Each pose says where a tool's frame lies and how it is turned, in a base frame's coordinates. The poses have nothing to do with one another.
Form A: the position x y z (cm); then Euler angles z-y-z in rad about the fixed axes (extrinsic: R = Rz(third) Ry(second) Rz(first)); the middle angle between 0 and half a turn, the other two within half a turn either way.
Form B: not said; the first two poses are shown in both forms.
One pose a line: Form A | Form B
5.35 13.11 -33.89 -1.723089 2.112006 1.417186 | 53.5 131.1 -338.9 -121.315 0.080 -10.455
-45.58 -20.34 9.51 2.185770 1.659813 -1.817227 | -455.8 -203.4 95.1 86.806 -39.885 16.011
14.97 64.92 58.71 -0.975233 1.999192 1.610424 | 149.7 649.2 587.1 -111.433 31.798 23.256
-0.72 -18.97 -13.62 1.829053 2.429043 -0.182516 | -7.2 -189.7 -136.2 124.309 78.806 40.171
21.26 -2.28 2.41 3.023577 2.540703 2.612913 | 212.6 -22.8 24.1 -29.911 -143.616 -14.442
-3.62 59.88 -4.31 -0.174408 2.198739 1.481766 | -36.2 598.8 -43.1 -96.911 88.971 40.782
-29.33 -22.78 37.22 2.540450 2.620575 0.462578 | -293.3 -227.8 372.2 148.223 87.217 45.734
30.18 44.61 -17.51 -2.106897 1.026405 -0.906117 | 301.8 446.1 -175.1 -48.224 70.430 -151.146
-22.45 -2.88 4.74 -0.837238 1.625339 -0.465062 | -224.5 -28.8 47.4 -18.244 96.906 -56.592
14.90 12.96 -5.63 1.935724 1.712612 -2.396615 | 149.0 129.6 -56.3 81.806 -55.413 -19.575
